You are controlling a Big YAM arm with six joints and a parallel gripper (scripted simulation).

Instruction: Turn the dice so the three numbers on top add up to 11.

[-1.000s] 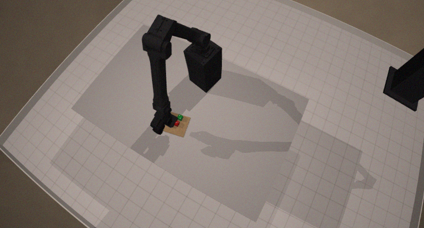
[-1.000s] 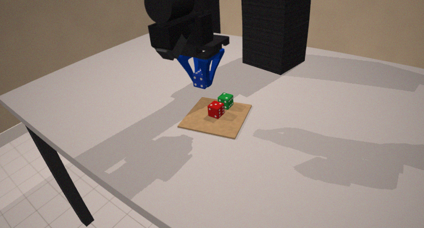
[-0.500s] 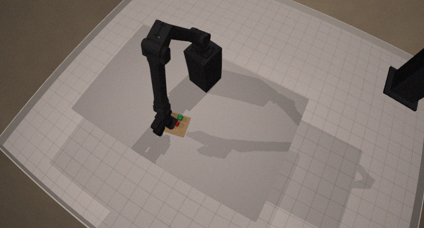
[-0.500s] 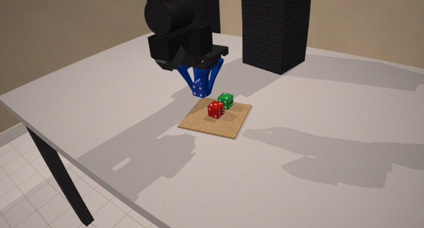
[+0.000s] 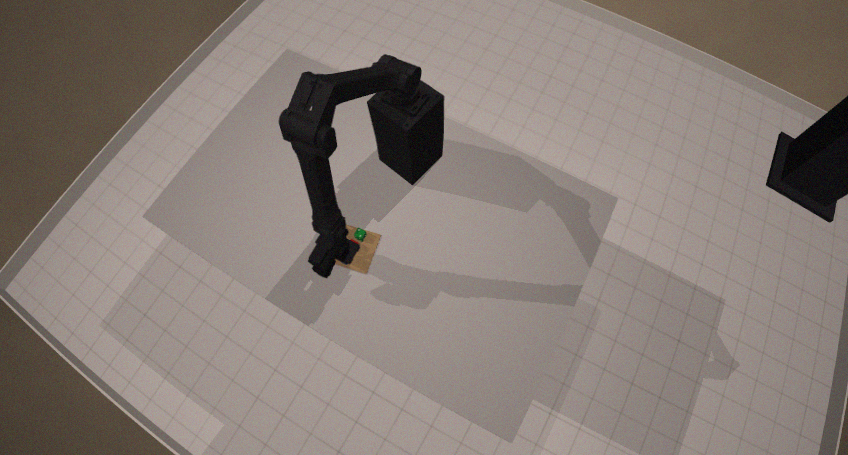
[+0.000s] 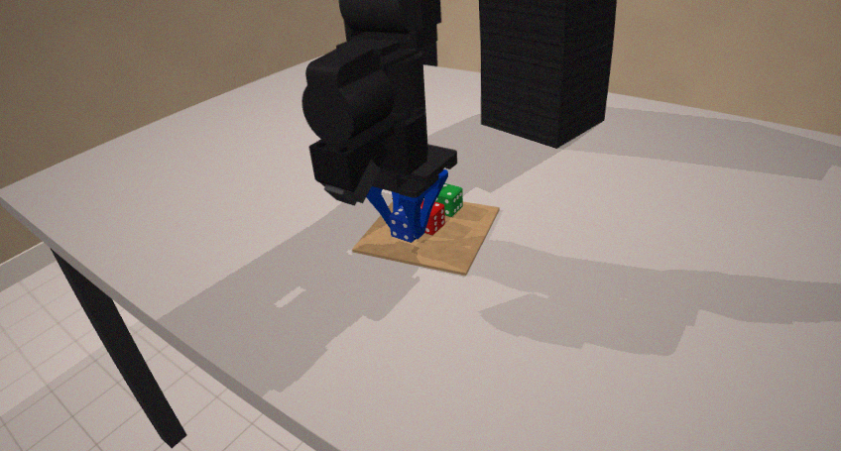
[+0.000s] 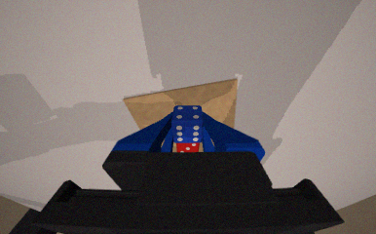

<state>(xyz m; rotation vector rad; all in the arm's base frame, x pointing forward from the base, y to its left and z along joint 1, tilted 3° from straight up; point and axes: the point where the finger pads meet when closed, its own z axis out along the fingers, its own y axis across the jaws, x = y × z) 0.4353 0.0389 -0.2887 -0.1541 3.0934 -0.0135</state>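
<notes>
The red die lies 40 mm behind my hand and 10 mm below it. From my hand the other things lie so: tan mat 40 mm behind, 30 mm below; green die 90 mm behind, 10 mm to the right, 10 mm below; blue die right at my hand.
</notes>
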